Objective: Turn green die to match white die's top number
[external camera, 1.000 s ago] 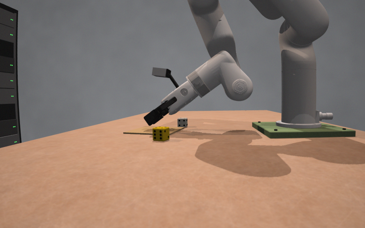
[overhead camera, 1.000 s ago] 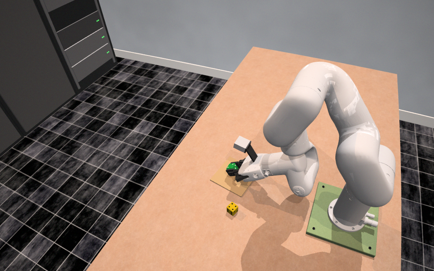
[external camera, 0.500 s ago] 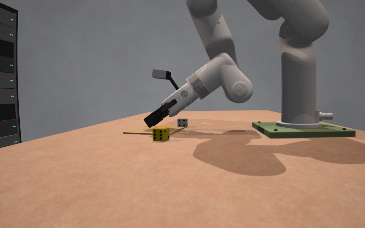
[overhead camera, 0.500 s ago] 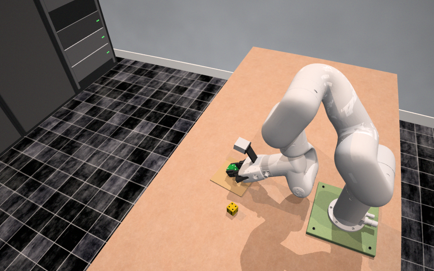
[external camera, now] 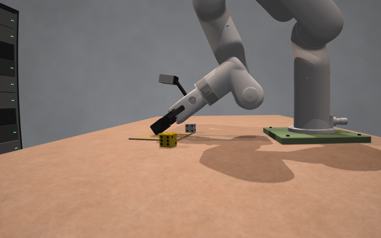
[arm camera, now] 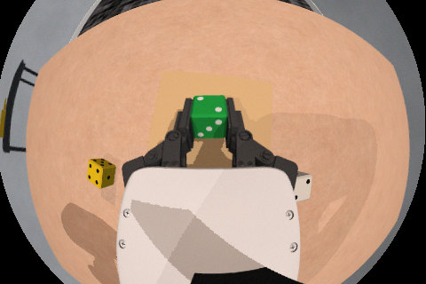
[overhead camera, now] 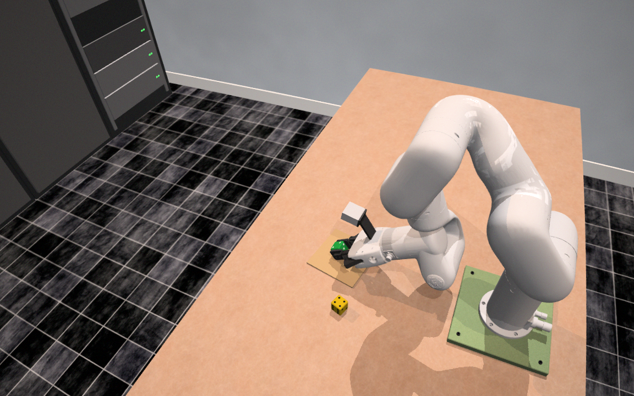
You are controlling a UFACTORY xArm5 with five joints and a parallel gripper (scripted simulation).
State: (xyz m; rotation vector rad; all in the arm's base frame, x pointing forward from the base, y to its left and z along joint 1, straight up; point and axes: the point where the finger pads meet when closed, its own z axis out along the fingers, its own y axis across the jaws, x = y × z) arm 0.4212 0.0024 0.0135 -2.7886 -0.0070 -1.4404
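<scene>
Right now my hand is 10 mm short of the green die. Also, from my hand: tan mat: 30 mm below; white die: 70 mm behind, 100 mm to the right, 20 mm below; yellow die: 60 mm behind, 140 mm to the left, 20 mm below.
</scene>
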